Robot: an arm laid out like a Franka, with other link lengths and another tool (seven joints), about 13 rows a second.
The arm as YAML. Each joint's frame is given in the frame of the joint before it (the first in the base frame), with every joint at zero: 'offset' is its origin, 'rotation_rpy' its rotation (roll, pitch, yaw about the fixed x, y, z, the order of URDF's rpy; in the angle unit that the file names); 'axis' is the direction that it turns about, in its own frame. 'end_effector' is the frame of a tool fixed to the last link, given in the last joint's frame.
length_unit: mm
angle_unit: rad
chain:
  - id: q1
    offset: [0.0, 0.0, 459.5]
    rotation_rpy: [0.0, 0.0, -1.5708]
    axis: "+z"
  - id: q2
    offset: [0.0, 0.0, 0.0]
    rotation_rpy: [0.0, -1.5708, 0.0]
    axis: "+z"
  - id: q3
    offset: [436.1, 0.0, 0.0]
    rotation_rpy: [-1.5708, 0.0, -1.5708]
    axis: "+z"
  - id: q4
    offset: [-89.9, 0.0, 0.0]
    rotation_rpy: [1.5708, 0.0, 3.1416]
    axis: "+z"
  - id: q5
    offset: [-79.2, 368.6, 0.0]
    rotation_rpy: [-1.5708, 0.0, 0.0]
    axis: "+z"
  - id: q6
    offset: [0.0, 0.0, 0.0]
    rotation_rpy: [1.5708, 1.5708, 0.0]
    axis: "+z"
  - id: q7
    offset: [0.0, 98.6, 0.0]
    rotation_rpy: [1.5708, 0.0, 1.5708]
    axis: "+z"
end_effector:
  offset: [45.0, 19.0, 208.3]
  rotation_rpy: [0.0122, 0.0, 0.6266]
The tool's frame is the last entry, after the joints.
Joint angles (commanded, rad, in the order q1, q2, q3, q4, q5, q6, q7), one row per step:
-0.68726 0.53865 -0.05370 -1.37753 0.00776 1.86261 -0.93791
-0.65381 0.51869 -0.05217 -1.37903 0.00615 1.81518 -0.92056
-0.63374 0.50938 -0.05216 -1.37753 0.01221 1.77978 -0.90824
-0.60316 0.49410 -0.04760 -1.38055 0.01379 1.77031 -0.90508
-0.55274 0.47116 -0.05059 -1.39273 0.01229 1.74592 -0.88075
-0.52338 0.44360 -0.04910 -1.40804 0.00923 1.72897 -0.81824
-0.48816 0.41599 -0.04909 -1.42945 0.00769 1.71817 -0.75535
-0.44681 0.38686 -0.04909 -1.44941 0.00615 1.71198 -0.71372
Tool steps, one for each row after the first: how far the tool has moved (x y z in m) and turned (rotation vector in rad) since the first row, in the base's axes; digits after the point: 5 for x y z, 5 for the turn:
0.00792 0.02826 0.00914 0.01816 0.02222 0.01700
0.01186 0.04611 0.01305 0.03766 0.03764 0.02241
0.02449 0.07040 0.02241 0.03856 0.03355 0.05329
0.03599 0.10596 0.03125 0.04271 0.04732 0.07661
0.03866 0.12795 0.04265 0.03892 0.05487 0.04530
0.04188 0.15313 0.05159 0.03502 0.06194 0.01771
0.04710 0.18269 0.06269 0.02865 0.06162 0.01752

